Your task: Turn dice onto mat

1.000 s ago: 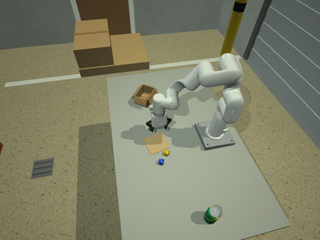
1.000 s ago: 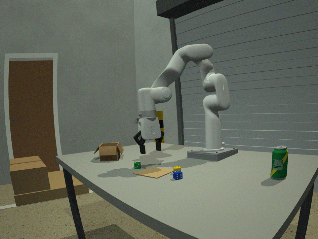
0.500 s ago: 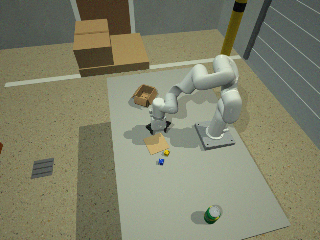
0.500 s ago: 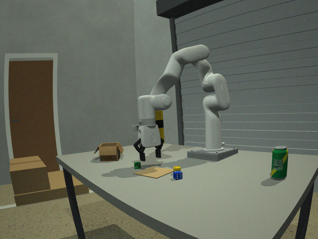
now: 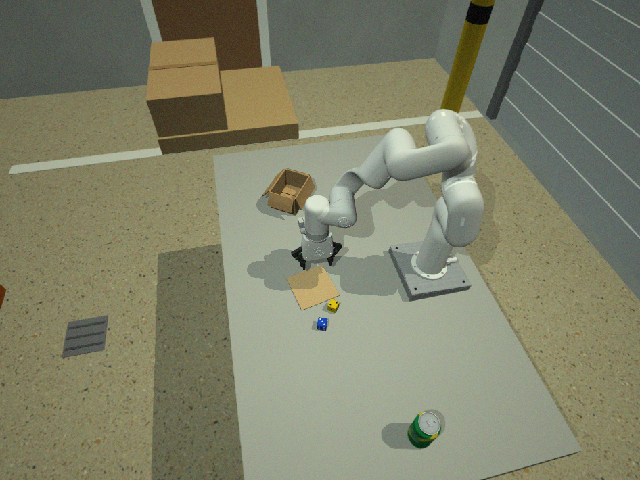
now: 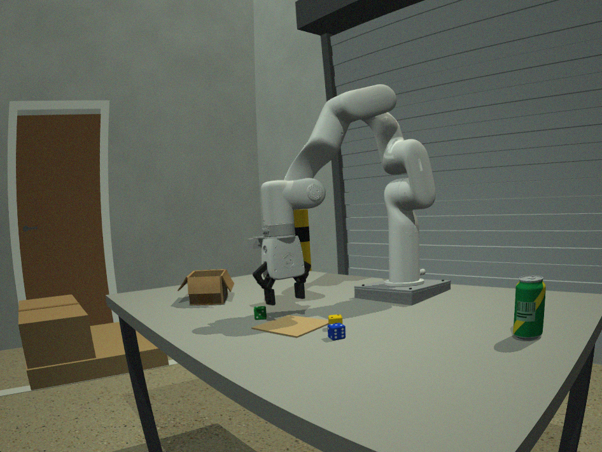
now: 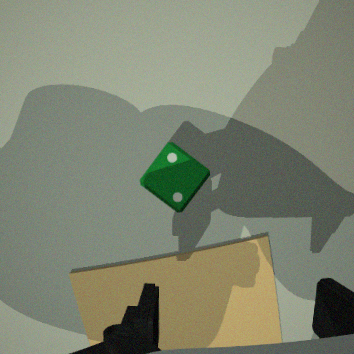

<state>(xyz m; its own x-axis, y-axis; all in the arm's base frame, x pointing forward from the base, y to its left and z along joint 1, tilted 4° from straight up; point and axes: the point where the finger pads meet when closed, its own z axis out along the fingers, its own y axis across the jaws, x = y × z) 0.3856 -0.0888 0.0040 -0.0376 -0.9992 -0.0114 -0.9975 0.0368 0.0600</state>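
The yellow die is 2 cm behind my hand, 15 cm to the left of it and 4 cm below it. Also, from my hand: green die: 3 cm ahead, 7 cm to the right, 4 cm below; then cardboard mat: 3 cm ahead, 5 cm to the left, 6 cm below; then blue die: 3 cm ahead, 21 cm to the left, 4 cm below.
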